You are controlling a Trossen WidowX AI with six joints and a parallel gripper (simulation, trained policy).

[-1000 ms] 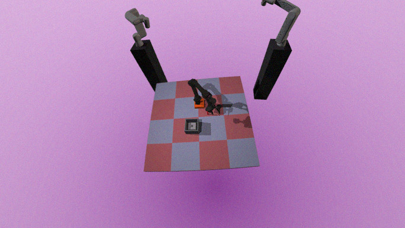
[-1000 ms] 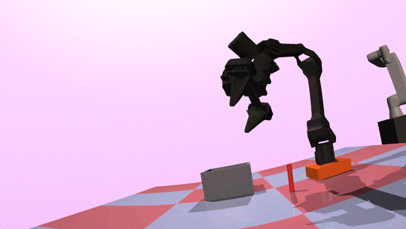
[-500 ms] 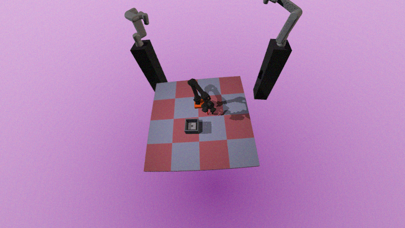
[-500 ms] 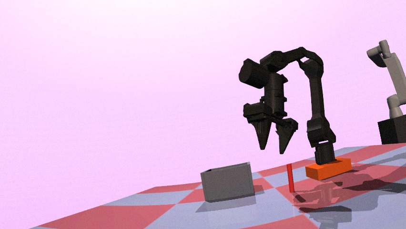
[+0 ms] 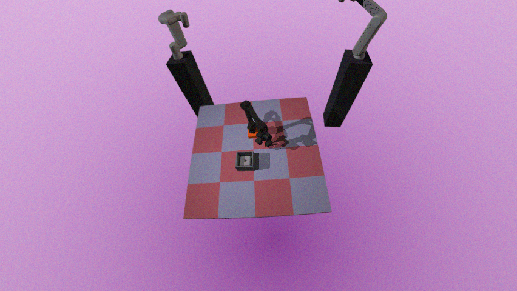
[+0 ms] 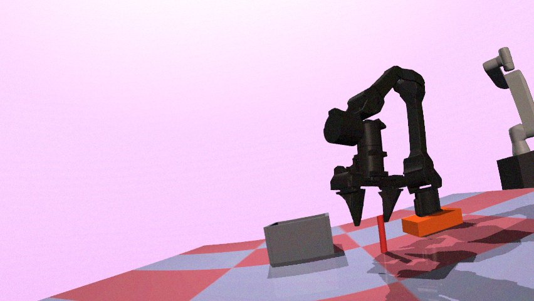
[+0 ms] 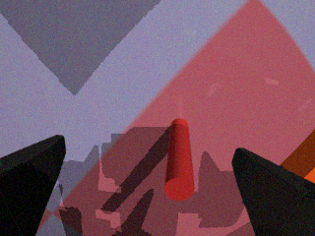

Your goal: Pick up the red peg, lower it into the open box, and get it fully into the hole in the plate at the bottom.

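Now: the red peg 20 mm behind my gripper tip and 30 mm below it. From my gripper tip the other things lie so: pale plate: 180 mm ahead, 170 mm to the right, 20 mm below; grey box: 180 mm ahead, 170 mm to the right, 40 mm below.
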